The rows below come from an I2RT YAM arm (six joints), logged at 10 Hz.
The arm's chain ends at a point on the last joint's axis. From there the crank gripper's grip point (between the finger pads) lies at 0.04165 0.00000 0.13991 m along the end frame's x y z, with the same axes.
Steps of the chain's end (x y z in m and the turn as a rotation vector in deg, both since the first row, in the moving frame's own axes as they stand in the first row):
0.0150, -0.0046, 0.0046, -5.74, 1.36, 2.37
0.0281, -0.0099, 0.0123, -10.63, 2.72, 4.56
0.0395, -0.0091, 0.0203, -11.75, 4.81, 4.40
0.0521, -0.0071, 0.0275, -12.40, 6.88, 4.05
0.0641, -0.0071, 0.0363, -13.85, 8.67, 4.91
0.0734, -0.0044, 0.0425, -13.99, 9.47, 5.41
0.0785, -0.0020, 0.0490, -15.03, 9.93, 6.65
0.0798, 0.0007, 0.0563, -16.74, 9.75, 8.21
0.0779, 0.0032, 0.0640, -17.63, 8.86, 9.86
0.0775, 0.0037, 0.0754, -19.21, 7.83, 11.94
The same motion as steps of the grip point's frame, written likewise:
0.0180, 0.0111, 0.0028, -5.74, 1.36, 2.37
0.0335, 0.0192, 0.0075, -10.63, 2.72, 4.56
0.0498, 0.0226, 0.0131, -11.75, 4.81, 4.40
0.0672, 0.0258, 0.0180, -12.40, 6.88, 4.05
0.0829, 0.0299, 0.0240, -13.85, 8.67, 4.91
0.0938, 0.0333, 0.0292, -13.99, 9.47, 5.41
0.0993, 0.0392, 0.0344, -15.03, 9.93, 6.65
0.0992, 0.0472, 0.0406, -16.74, 9.75, 8.21
0.0942, 0.0530, 0.0484, -17.63, 8.86, 9.86
0.0900, 0.0587, 0.0594, -19.21, 7.83, 11.94

